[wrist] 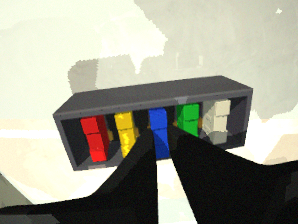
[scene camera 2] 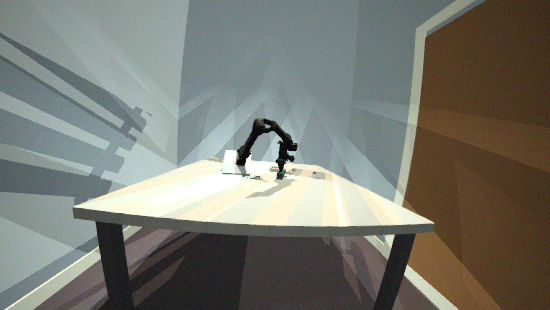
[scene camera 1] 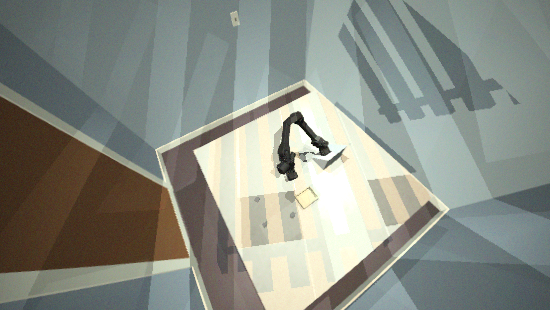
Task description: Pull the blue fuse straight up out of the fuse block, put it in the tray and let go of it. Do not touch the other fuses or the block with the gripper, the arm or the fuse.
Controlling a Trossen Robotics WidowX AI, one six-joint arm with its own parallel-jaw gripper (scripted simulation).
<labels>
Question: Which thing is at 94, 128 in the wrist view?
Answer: A red fuse.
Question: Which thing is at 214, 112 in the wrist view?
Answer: A cream fuse.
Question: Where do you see a blue fuse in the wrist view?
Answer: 158, 120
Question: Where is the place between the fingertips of my gripper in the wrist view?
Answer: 159, 133
</labels>
